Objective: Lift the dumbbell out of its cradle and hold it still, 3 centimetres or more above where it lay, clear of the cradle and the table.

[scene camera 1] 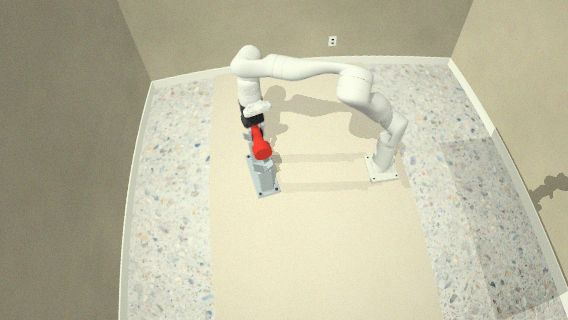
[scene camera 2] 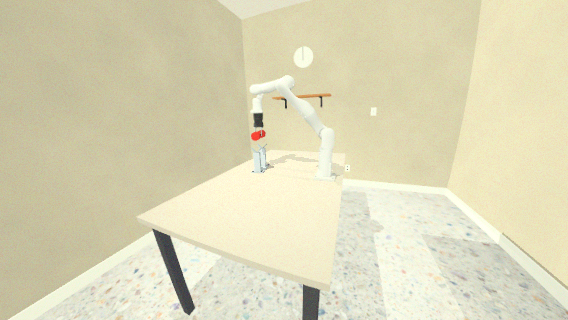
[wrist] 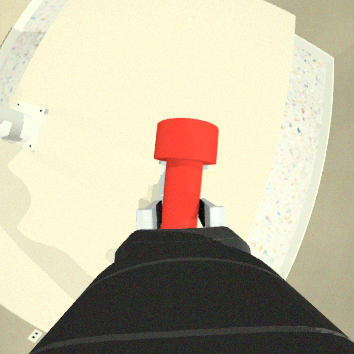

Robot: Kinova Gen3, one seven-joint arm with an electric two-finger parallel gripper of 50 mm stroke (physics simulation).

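Pixels of known places: gripper, between the fingertips: (scene camera 1: pixel 256 136) (wrist: pixel 179 208); arm's base, origin of its link: (scene camera 1: pixel 379 164) (scene camera 2: pixel 324 174) (wrist: pixel 24 127).
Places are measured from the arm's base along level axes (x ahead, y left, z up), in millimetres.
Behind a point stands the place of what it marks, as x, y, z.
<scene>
The red dumbbell (scene camera 1: pixel 261 149) @(510, 80, 304) (scene camera 2: pixel 257 135) @(489, 75, 281) (wrist: pixel 185 142) @(510, 58, 306) is held above its cradle. My gripper (scene camera 2: pixel 258 133) @(529, -3, 268) (wrist: pixel 179 208) @(529, -3, 268) is shut on the dumbbell's handle, with one finger on each side of it in the wrist view. The light blue-grey cradle (scene camera 1: pixel 267 179) @(508, 75, 86) (scene camera 2: pixel 257 161) @(507, 75, 77) stands on the table (scene camera 1: pixel 320 240) @(316, 320, -14) (scene camera 2: pixel 260 215) @(182, 577, -13) below the dumbbell. In scene camera 2 a gap shows between the dumbbell and the tops of the cradle's posts. In the wrist view the dumbbell hides most of the cradle, and the far end of the dumbbell is hidden by the gripper body.
The arm's white base plate (scene camera 1: pixel 384 176) @(-8, 65, 4) (scene camera 2: pixel 325 177) @(-20, 60, 3) (wrist: pixel 40 120) @(60, 41, 2) is fixed to the table, to the right of the cradle in both scene views. A wooden shelf (scene camera 2: pixel 305 95) and a round clock (scene camera 2: pixel 303 57) are on the wall behind.
</scene>
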